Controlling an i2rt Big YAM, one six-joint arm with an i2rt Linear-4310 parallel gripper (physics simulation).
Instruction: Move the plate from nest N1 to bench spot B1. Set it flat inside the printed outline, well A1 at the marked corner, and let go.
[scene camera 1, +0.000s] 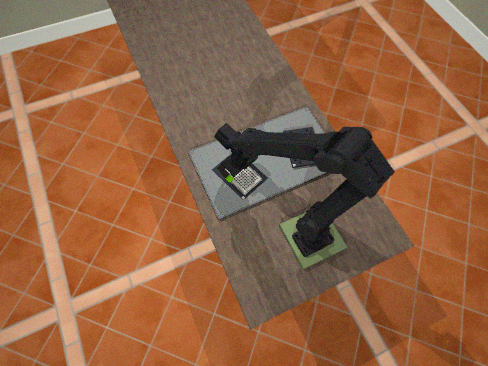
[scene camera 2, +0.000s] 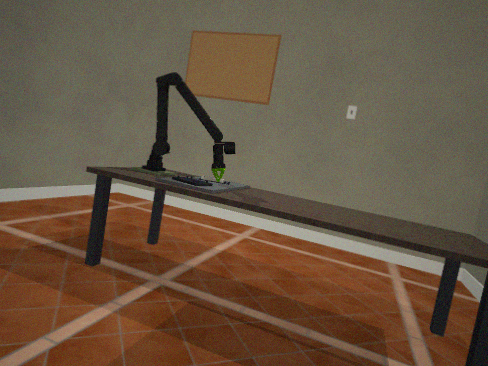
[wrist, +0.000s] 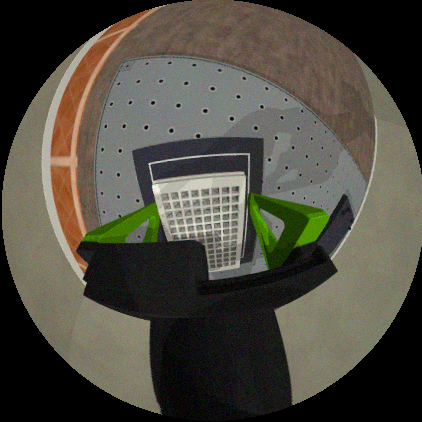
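Where they show: gripper, fingertip midpoint: (scene camera 1: 235, 169) (scene camera 2: 219, 181) (wrist: 202, 202); arm's base, origin of the base link: (scene camera 1: 312, 238) (scene camera 2: 153, 169).
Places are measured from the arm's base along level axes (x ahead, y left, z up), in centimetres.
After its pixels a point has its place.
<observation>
A pale multi-well plate (scene camera 1: 246, 180) @(y 10.3, x 29.4, z 0.8 cm) (wrist: 207, 200) @(y 11.3, x 35.9, z 0.2 cm) lies over a dark pad (scene camera 1: 263, 178) @(y 5.1, x 27.4, z 0.4 cm) (wrist: 200, 146) with a thin white outline (wrist: 249, 165) @(y 8.0, x 40.2, z -0.2 cm). In the wrist view, a dark strip shows between the outline's top line and the plate's far edge; the near edge looks past the pad. Whether it rests fully flat is hard to tell. My gripper (scene camera 1: 229, 178) (scene camera 2: 219, 179) @(y 11.8, x 35.6, z 0.0 cm) (wrist: 202, 202) @(y 11.8, x 35.6, z 0.0 cm) is open, its green fingers low on either side of the plate. Its body hides part of the plate. The marked corner and well A1 cannot be read.
A second dark fixture (scene camera 1: 305, 132) @(y -20.2, x 37.7, z 0.6 cm) (wrist: 338, 227) @(y -15.7, x 35.9, z 0.8 cm), partly hidden by the arm in scene camera 1, sits on the same grey perforated board (scene camera 1: 215, 200) @(y 23.6, x 27.8, z -0.4 cm) (wrist: 165, 115) @(y 16.8, x 43.2, z -0.4 cm). The arm's base stands on a green square (scene camera 1: 310, 260) @(y 4.6, x -5.9, z 0.2 cm) near the bench (scene camera 1: 260, 300) @(y 25.1, x -9.3, z -1.7 cm) end.
</observation>
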